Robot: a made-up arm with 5 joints.
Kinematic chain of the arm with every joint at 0, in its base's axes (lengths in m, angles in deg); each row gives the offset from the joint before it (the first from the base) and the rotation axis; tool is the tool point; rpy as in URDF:
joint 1: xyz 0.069 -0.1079 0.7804 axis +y
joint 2: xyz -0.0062 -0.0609 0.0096 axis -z
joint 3: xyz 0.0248 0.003 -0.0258 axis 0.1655 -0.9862 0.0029
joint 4: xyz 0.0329 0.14 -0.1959 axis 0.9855 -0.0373 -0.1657
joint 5: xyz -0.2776 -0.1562 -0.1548 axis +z
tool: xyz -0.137 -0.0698 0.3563 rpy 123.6 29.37 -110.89
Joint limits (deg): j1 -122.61..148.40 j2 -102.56..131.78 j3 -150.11..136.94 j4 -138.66..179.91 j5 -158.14..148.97
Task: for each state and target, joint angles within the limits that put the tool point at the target. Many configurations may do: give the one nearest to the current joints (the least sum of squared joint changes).
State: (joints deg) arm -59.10 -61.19 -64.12 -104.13 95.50
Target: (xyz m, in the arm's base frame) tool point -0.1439 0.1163 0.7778
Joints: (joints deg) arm -41.58 -42.91 -65.00 -83.93 84.88
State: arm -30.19 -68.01 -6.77 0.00 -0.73
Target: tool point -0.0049 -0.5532 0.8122
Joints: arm -27.83 -68.41 -20.44 17.58 -4.20
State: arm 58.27 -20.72 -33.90 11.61 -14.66
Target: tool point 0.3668 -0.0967 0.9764
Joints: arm 79.41 7.15 -53.06 -25.35 -10.51
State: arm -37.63 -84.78 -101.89 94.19 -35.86
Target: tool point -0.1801 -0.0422 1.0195
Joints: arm -34.65 -77.49 -123.84 66.73 -82.55
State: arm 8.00 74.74 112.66 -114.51 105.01
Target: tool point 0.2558 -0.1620 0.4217
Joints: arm 46.20 99.92 121.82 -103.92 96.28
